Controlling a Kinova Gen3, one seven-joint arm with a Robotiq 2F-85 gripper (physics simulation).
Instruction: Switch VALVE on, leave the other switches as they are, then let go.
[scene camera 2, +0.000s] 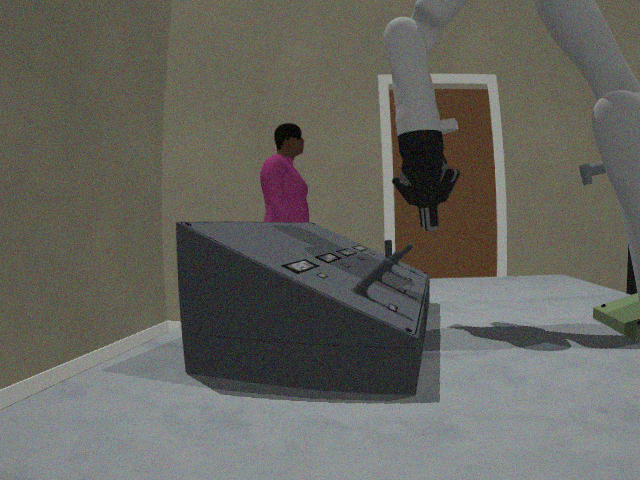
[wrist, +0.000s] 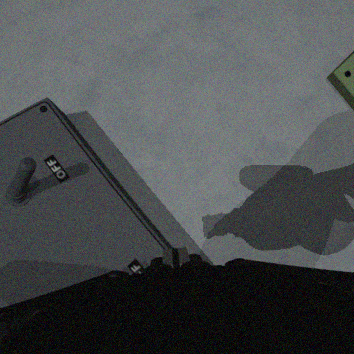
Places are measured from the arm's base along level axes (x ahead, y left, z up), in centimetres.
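Pixels of known places: gripper, fingertip midpoint: (scene camera 2: 430, 230) (wrist: 175, 264).
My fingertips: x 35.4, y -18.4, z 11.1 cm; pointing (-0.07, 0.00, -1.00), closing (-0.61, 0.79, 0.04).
For each thing: its top centre in the pictures, then the offset to it from my fingertips. "*": a spot on its surface instead. Level surfaces: height alone.
- short upright lever tip, surface spot: (scene camera 2: 388, 248) * dx +6.8, dy -1.2, dz -2.8 cm
- second OFF label, surface spot: (wrist: 135, 266) * dx +3.3, dy -1.5, dz -7.9 cm
- table, surface height: dz -15.4 cm
The dark sloped console (scene camera 2: 289, 330) (wrist: 65, 225) carries switch levers. The near long lever (scene camera 2: 382, 269) tilts up toward the console's low edge; a lever in the wrist view (wrist: 22, 180) stands beside an OFF label (wrist: 56, 169). A short upright lever tip (scene camera 2: 388, 248) shows behind the long one. A second OFF label (wrist: 135, 266) is partly covered by the gripper body. The VALVE name label does not show legibly, and its lever cannot be told in either view. My gripper (scene camera 2: 428, 227) (wrist: 175, 264) is shut and empty, pointing down above the console's low-edge side, apart from the levers.
A green block (scene camera 2: 617, 315) (wrist: 346, 80) lies on the table (scene camera 2: 310, 439) (wrist: 150, 60) at the right. Small square gauges (scene camera 2: 300, 266) sit higher on the panel. A person in pink (scene camera 2: 284, 188) stands behind the console. A brown door (scene camera 2: 467, 206) is in the back wall.
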